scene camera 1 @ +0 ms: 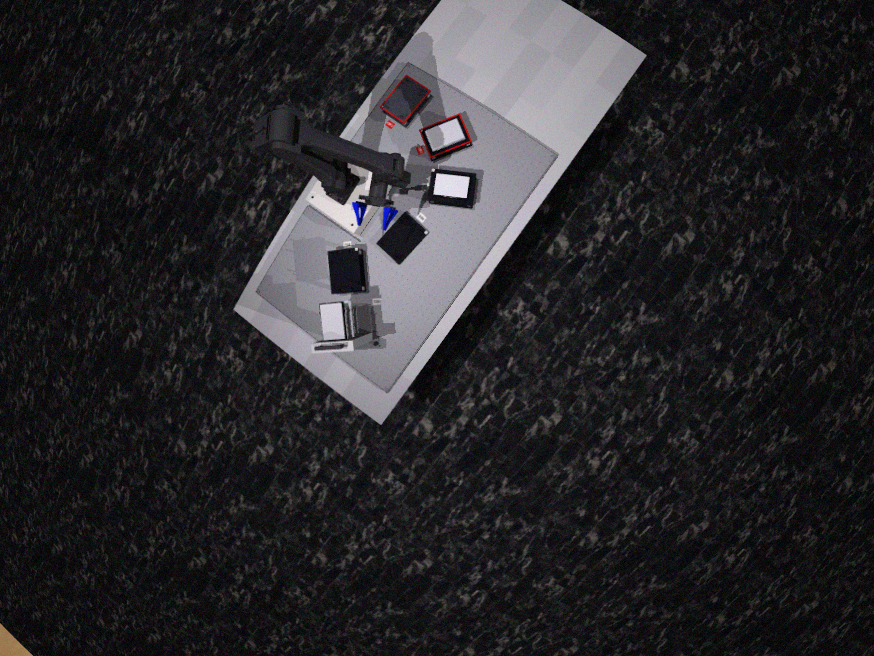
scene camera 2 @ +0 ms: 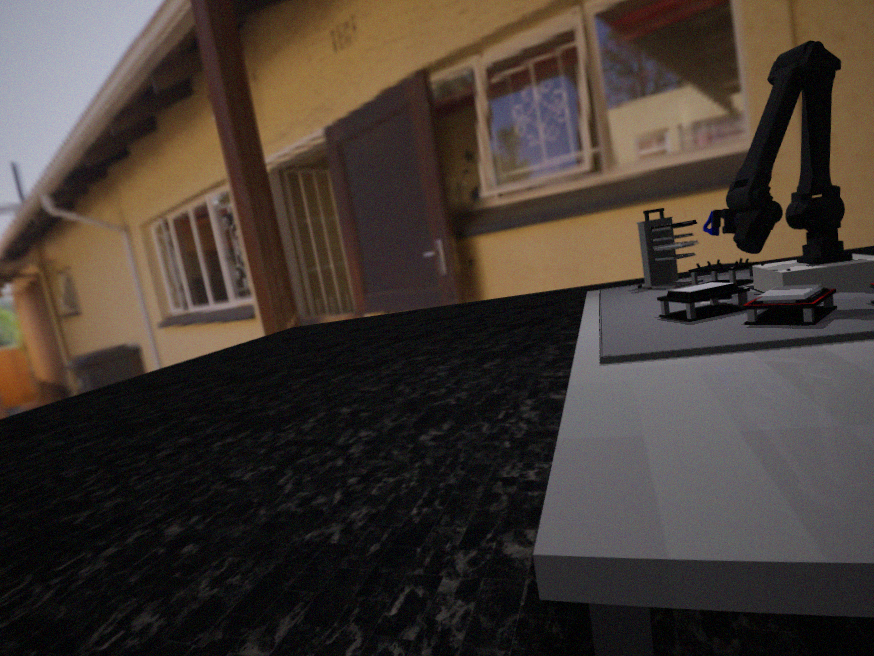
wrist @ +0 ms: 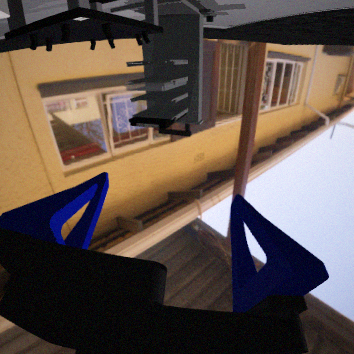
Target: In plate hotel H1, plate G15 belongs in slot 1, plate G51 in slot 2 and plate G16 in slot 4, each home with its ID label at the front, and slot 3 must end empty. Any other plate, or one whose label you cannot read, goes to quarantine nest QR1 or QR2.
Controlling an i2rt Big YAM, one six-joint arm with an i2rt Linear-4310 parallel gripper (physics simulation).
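Places are measured from the arm's base along level axes (x down, y left, z ahead), in metres.
Pixels of known places: gripper, fingertip midpoint: (scene camera 1: 371, 228) (scene camera 2: 719, 229) (wrist: 171, 189); arm's base, link origin: (scene camera 1: 343, 187) (scene camera 2: 823, 261).
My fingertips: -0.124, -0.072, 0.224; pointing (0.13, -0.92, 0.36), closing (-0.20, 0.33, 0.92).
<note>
Ahead of a thing's pixels: the offset from my fingertips to its middle, as dx, dy, dz. "*": to the spot under its first point. Level surfaces: height alone.
The grey plate hotel H1 @[+0.043, -0.361, +0.089] (scene camera 1: 347, 346) (scene camera 2: 657, 269) (wrist: 196, 75) stands upright at the table's lower-left end in scene camera 1. A pale plate @[-0.029, -0.330, +0.064] (scene camera 1: 331, 320) shows at its top; which lower slots hold plates is unclear. A white plate @[+0.128, +0.281, +0.123] (scene camera 1: 451, 185) sits on a black nest, and another white plate @[+0.138, +0.435, -0.008] (scene camera 1: 446, 134) (scene camera 2: 793, 292) sits on a red-rimmed nest. A second red-rimmed nest @[+0.162, +0.484, -0.221] (scene camera 1: 405, 99) shows no white plate. Plate ID labels are unreadable. My gripper (scene camera 1: 372, 226) (scene camera 2: 710, 223) (wrist: 171, 189) is open and empty, raised above the table, apart from the hotel and nests.
Two black nests @[* +0.125, -0.182, -0.036] (scene camera 1: 347, 270) @[* +0.173, +0.033, +0.066] (scene camera 1: 403, 237) stand between the arm base and the hotel side and beside the gripper in scene camera 1. The white base plate (scene camera 1: 331, 211) lies under the arm. Small tags lie by the nests. The grey mat @[dx +0.185] (scene camera 1: 487, 183) lies on the table.
</note>
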